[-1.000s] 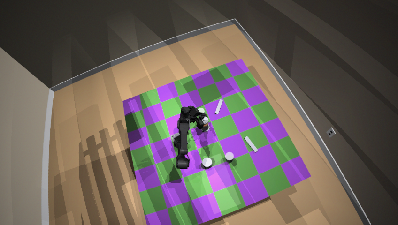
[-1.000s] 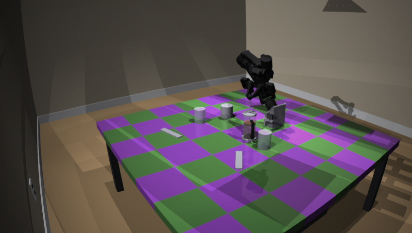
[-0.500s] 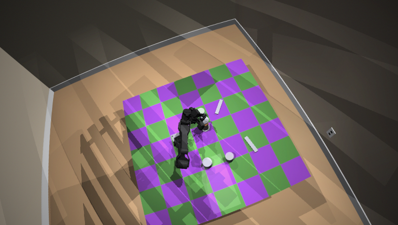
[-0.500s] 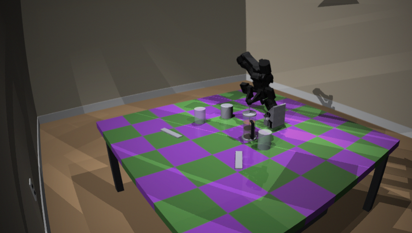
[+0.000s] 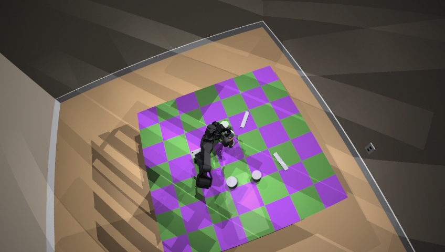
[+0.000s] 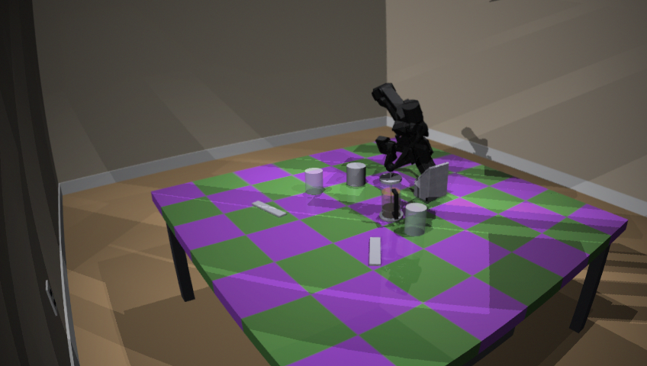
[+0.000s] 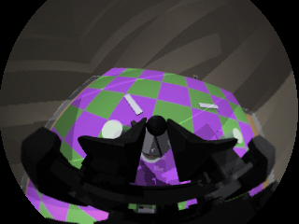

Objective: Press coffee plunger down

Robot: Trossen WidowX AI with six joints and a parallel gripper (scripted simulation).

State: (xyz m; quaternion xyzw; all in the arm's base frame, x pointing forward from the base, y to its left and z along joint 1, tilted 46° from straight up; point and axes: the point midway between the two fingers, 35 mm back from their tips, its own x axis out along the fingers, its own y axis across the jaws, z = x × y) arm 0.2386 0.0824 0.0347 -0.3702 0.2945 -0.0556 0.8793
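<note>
The coffee press lies 1 cm behind my gripper tip, 1 cm to the left of it and 9 cm below it.
</note>
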